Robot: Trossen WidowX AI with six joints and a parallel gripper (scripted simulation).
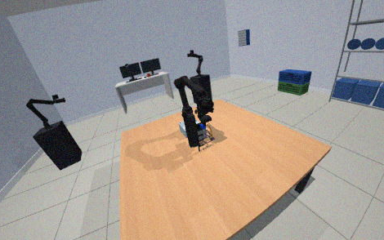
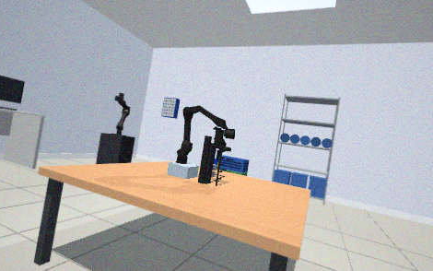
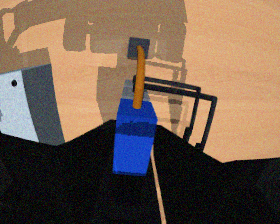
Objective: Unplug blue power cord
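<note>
The blue plug is 1 cm behind my gripper tip and 3 cm to the right of it.
</note>
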